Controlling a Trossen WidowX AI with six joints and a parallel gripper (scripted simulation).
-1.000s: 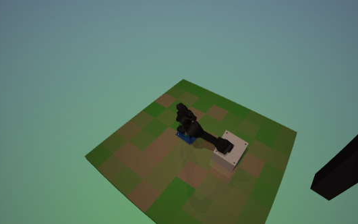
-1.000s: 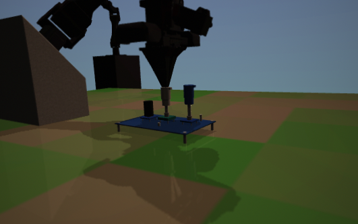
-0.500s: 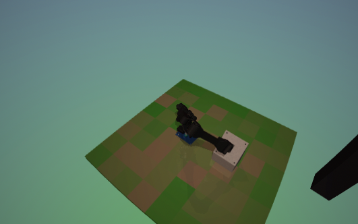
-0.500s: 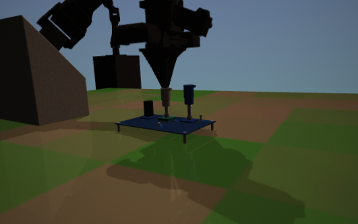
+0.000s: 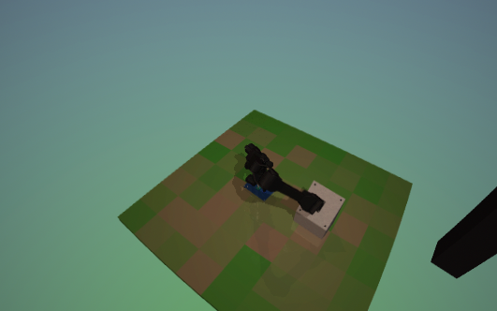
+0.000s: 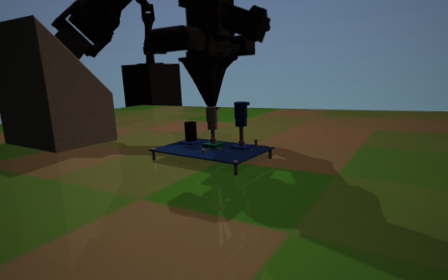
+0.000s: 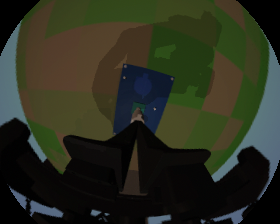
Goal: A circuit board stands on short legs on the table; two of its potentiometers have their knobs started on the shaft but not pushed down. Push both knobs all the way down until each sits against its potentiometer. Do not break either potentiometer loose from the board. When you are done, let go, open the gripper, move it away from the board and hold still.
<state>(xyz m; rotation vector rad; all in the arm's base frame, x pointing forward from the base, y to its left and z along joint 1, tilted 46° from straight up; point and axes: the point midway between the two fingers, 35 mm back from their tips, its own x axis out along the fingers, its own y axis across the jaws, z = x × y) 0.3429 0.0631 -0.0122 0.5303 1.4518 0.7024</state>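
The blue knob lies 5 cm ahead of my gripper tip, 1 cm to the left of it and 1 cm below it.
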